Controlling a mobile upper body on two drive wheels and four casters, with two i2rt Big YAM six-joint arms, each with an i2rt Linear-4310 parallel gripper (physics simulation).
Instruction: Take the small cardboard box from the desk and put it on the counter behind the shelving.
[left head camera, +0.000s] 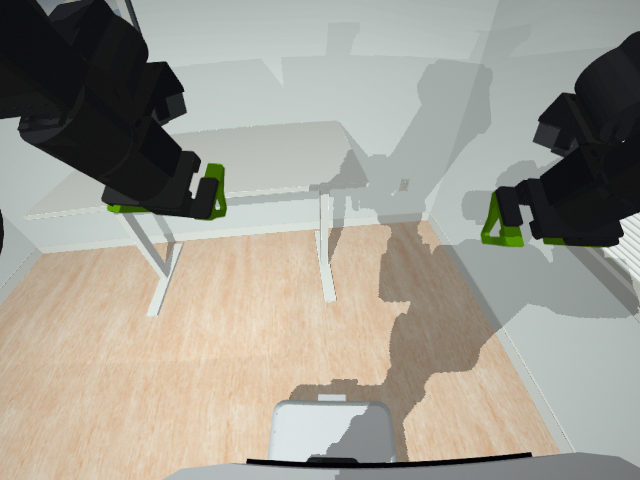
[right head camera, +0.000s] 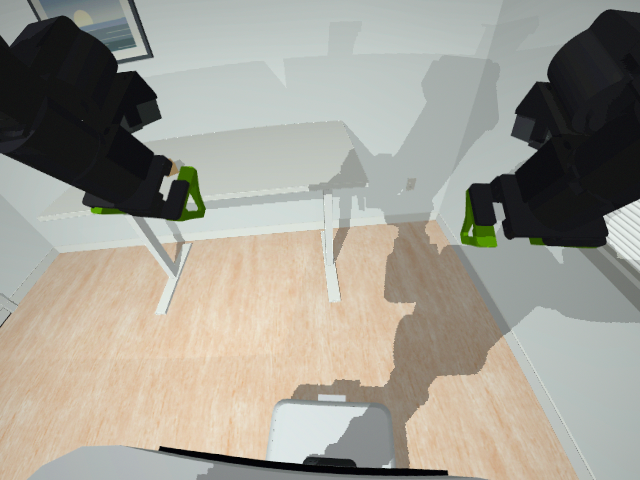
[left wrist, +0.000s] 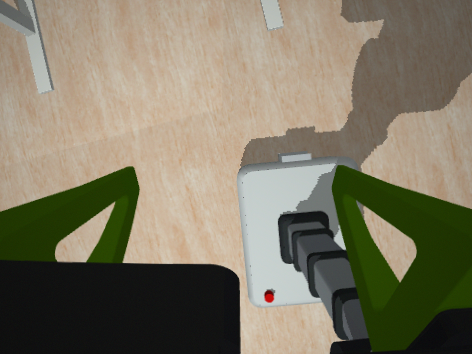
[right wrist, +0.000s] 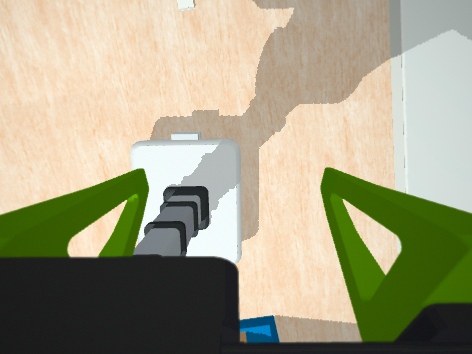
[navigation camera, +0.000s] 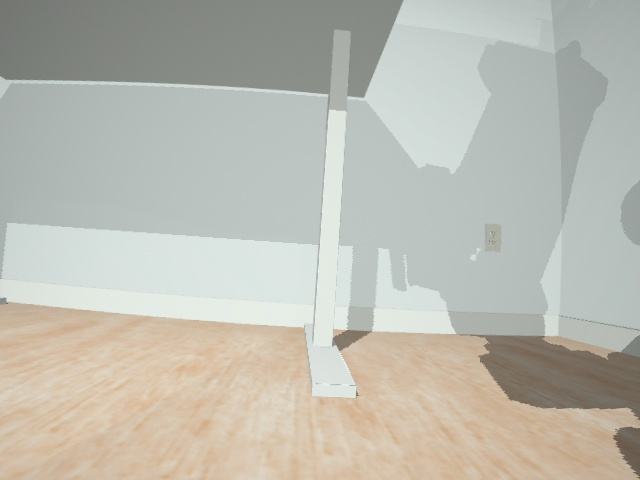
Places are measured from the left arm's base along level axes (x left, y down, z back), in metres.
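Where they show: left gripper, fingertip midpoint: (left head camera: 194, 209) (right head camera: 175, 210) (left wrist: 235, 177); right gripper, fingertip midpoint: (left head camera: 513, 239) (right head camera: 496, 239) (right wrist: 234, 177).
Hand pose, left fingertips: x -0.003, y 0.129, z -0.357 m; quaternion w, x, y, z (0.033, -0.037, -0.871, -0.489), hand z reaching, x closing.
Things, the pixels of their top centre, and the offset from my left fingertips. "spot": a spot on its surface instead. Level surfaces: height alone.
- small tan patch, surface spot: (right head camera: 173, 167) spot: dx +0.545, dy +0.297, dz -0.724 m
- desk, surface height: dy +0.331 m
- desk leg, surface spot: (navigation camera: 329, 217) (right head camera: 328, 232) (left head camera: 324, 232) spot: dx -0.175, dy +0.914, dz -0.933 m
A small tan patch (right head camera: 173, 167), which looks like part of the cardboard box, shows on the desk (left head camera: 279, 155) (right head camera: 273, 155) in the right head camera. The rest of it is hidden behind my left gripper (left head camera: 168, 213) (right head camera: 146, 214) (left wrist: 236, 171), which is open, with nothing between its fingers. In the left head camera the tan patch does not show. My right gripper (left head camera: 532, 241) (right head camera: 511, 242) (right wrist: 234, 177) is open and empty, in front of the wall at the right, to the right of the desk. The counter and the shelving do not show.
A desk leg (left head camera: 324, 232) (right head camera: 328, 232) (navigation camera: 329, 217) stands ahead with its foot on the floor. The right wall (left head camera: 594, 361) runs along the right side. A blue object (right wrist: 269, 327) with something tan shows at the right wrist view's bottom edge. A framed picture (right head camera: 126, 49) hangs at upper left.
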